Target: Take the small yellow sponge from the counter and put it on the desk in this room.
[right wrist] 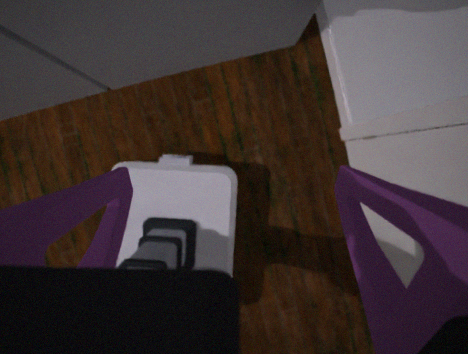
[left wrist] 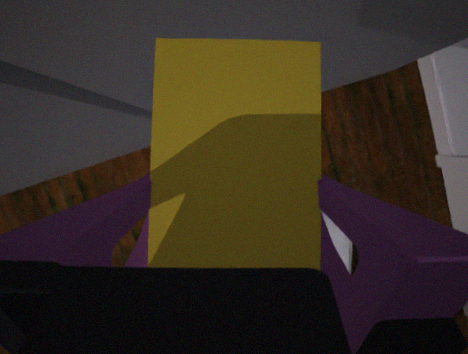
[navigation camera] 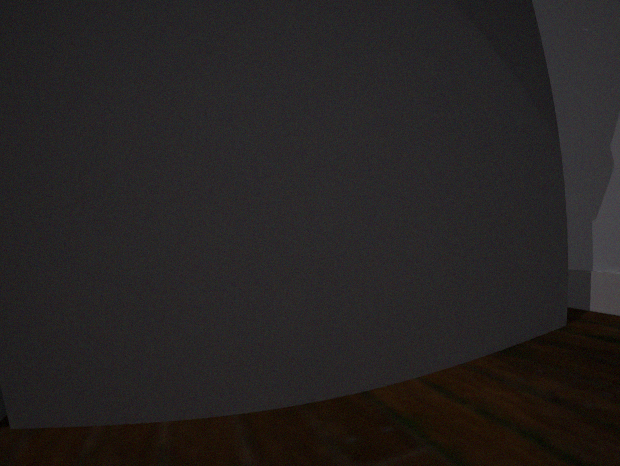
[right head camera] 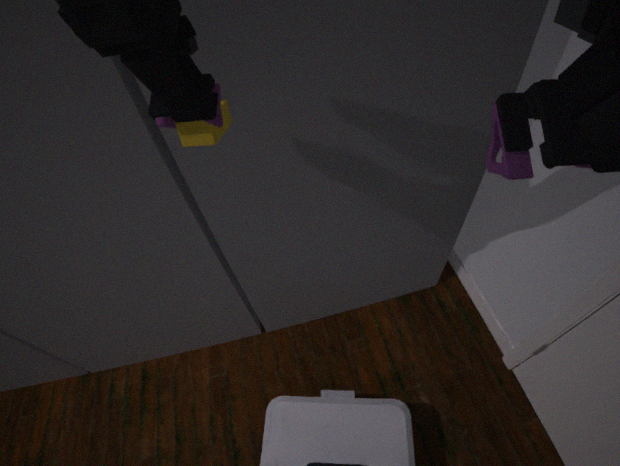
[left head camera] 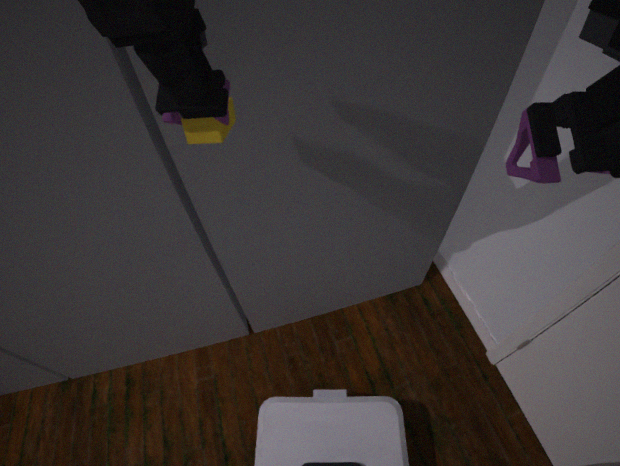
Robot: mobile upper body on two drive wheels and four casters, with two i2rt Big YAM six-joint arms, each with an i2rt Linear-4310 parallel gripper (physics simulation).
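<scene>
The small yellow sponge is held in the air between the purple fingers of my left gripper, which is shut on it. In the head views it hangs at the upper left, in front of a grey panel surface. My right gripper is open and empty, at the right edge of the head views, in front of a white wall. Neither the desk nor the counter shows in these views.
A tall grey cabinet-like surface with dark vertical seams stands close in front. A white wall with a door edge is at the right. Brown wooden floor runs below. The robot's white base shows at the bottom.
</scene>
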